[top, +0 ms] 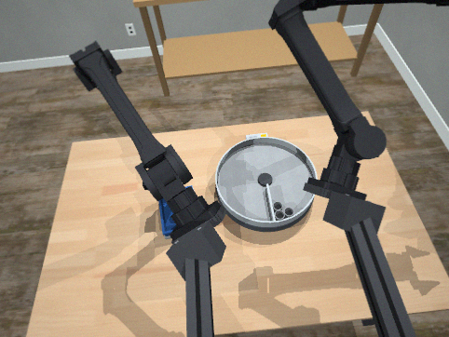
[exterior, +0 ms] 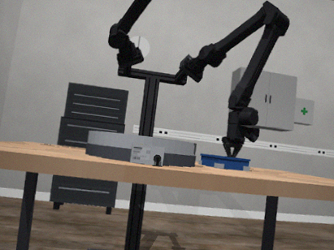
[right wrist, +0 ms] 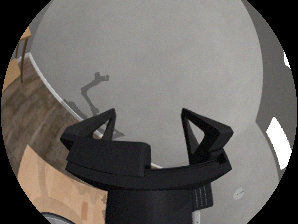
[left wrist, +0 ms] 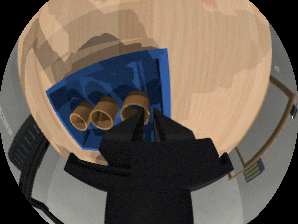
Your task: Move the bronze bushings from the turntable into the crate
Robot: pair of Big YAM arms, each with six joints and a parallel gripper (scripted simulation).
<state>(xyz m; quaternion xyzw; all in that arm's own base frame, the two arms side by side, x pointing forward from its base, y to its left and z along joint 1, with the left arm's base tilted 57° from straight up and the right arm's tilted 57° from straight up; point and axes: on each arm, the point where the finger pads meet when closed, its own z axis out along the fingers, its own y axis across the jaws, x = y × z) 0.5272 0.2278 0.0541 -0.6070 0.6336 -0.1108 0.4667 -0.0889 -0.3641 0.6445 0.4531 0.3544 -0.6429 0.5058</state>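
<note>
The blue crate is 7 cm behind my left hand and 2 cm below it.
</note>
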